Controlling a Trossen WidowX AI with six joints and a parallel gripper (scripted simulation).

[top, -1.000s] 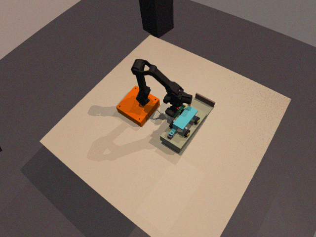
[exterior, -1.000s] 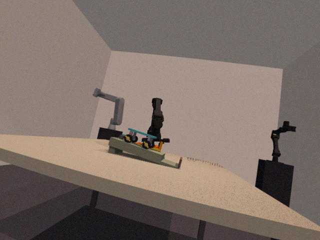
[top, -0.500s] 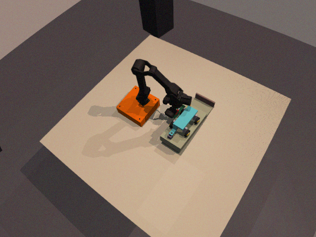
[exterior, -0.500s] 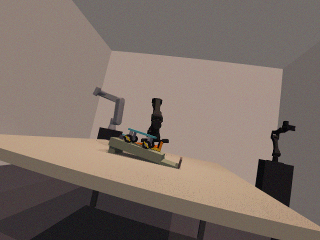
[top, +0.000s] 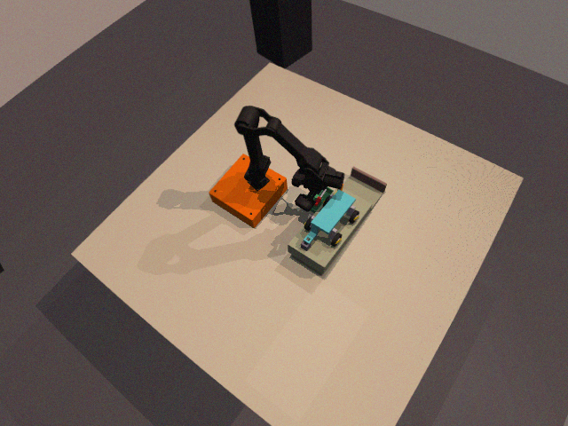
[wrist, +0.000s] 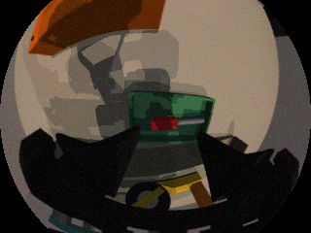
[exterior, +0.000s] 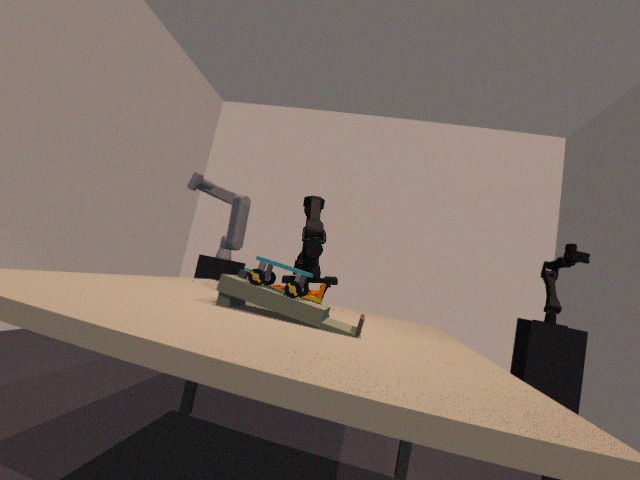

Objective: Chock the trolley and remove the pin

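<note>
Now: the red-headed stop pin 3 cm below my gripper tip and 2 cm to the left of it. The rest, counted from my gripper tip: trolley: 13 cm ahead, 7 cm above, 6 cm to the right; then yellow chock: 6 cm ahead, 4 cm above, 3 cm to the left; then green tray: 5 cm below, 1 cm to the left, 1 cm behind.
</note>
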